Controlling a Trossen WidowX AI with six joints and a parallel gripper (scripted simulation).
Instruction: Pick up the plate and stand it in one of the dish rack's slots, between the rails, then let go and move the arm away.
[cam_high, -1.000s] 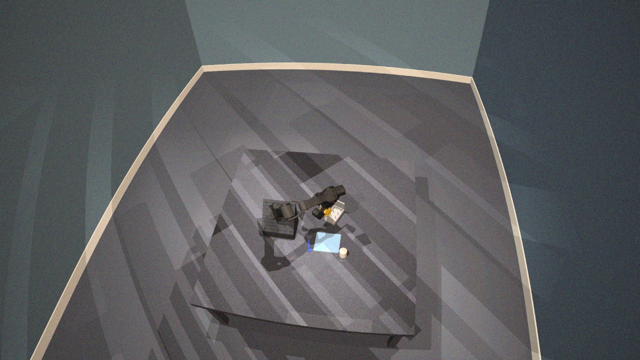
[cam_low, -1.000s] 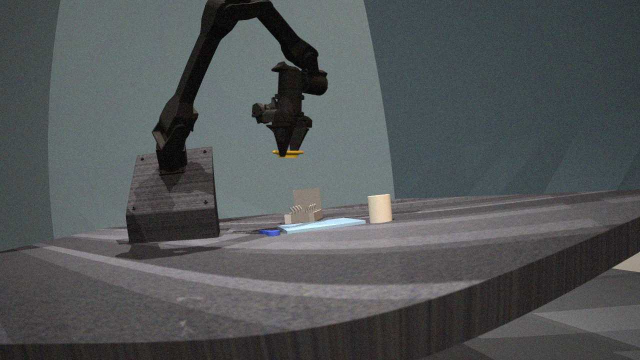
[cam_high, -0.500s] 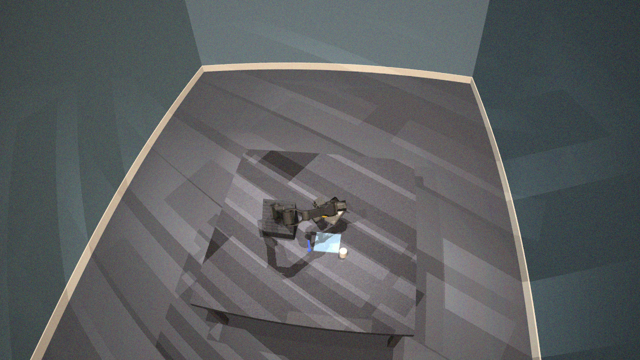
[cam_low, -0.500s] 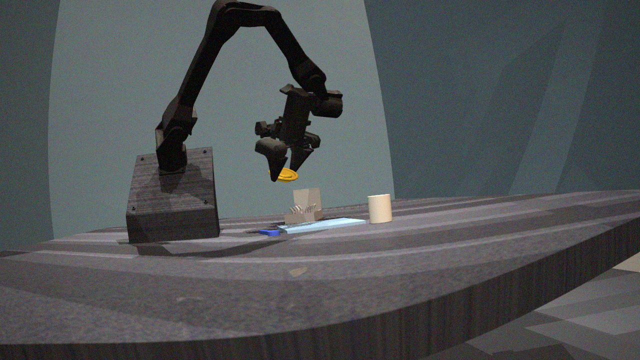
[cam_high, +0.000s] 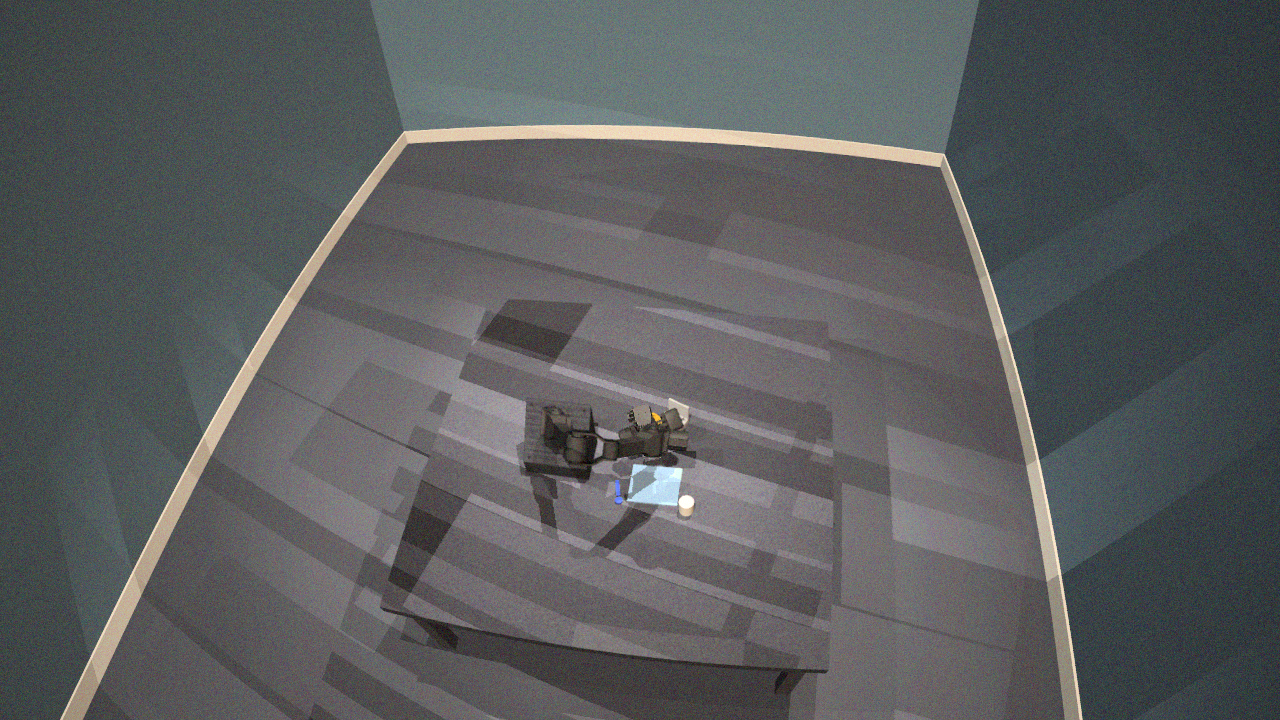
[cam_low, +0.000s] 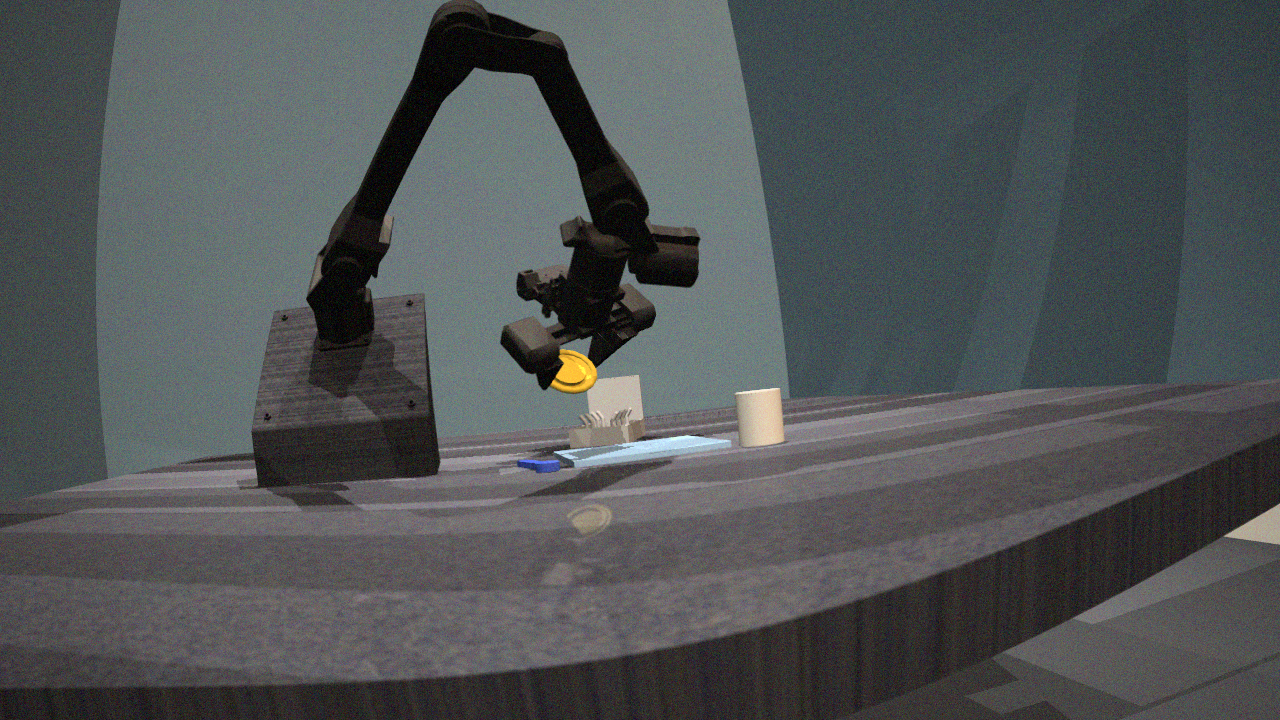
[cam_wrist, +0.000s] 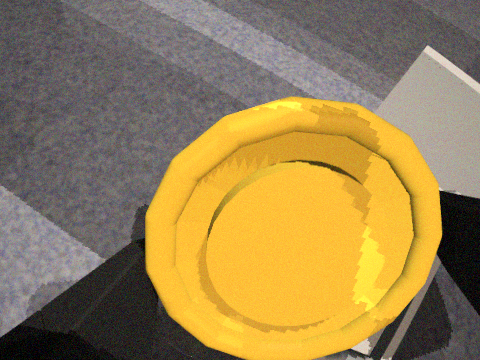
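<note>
My gripper tip is now 50 mm short of the dish rack, 30 mm to the right of it and 60 mm above it. Also, from my gripper tip: yellow plate 10 mm to the right, 10 mm above; blue spoon 70 mm behind, 220 mm to the right, 80 mm below; light blue mat 30 mm ahead, 170 mm to the right, 80 mm below.
</note>
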